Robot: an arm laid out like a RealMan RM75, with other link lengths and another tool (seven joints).
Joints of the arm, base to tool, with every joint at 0 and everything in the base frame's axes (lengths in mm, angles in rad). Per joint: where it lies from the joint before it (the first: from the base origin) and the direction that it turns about. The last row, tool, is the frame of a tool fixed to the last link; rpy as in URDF.
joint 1: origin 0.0 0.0 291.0 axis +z
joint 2: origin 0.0 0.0 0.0 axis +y
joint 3: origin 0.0 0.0 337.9 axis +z
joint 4: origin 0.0 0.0 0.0 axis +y
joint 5: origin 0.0 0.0 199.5 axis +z
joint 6: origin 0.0 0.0 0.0 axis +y
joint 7: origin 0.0 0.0 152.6 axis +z
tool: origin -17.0 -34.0 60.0 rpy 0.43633 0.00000 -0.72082
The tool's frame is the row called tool.
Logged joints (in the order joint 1, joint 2, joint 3, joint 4, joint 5, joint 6, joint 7), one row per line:
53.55 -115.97 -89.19 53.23 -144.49 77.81 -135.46
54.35 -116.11 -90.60 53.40 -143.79 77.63 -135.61
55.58 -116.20 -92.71 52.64 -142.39 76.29 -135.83
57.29 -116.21 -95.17 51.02 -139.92 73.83 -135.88
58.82 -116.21 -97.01 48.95 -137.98 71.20 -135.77
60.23 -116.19 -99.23 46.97 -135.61 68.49 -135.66
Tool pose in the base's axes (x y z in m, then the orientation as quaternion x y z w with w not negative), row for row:
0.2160 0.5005 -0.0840 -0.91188 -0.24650 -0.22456 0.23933
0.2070 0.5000 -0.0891 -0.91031 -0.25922 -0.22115 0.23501
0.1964 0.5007 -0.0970 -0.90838 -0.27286 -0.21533 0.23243
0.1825 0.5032 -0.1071 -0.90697 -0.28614 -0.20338 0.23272
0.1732 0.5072 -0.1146 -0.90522 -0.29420 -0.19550 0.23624
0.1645 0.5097 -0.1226 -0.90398 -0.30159 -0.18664 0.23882
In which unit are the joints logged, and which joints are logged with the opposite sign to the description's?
The joints are logged in degrees. Opposite sign: joint 2, joint 4, joint 6, joint 7.
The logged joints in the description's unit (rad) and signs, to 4 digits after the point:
0.9346 2.0241 -1.5567 -0.9290 -2.5218 -1.3580 2.3642
0.9486 2.0265 -1.5813 -0.9320 -2.5096 -1.3549 2.3668
0.9701 2.0281 -1.6181 -0.9187 -2.4852 -1.3315 2.3707
0.9999 2.0282 -1.6610 -0.8905 -2.4421 -1.2886 2.3716
1.0266 2.0282 -1.6931 -0.8543 -2.4082 -1.2427 2.3696
1.0512 2.0279 -1.7319 -0.8198 -2.3668 -1.1954 2.3677

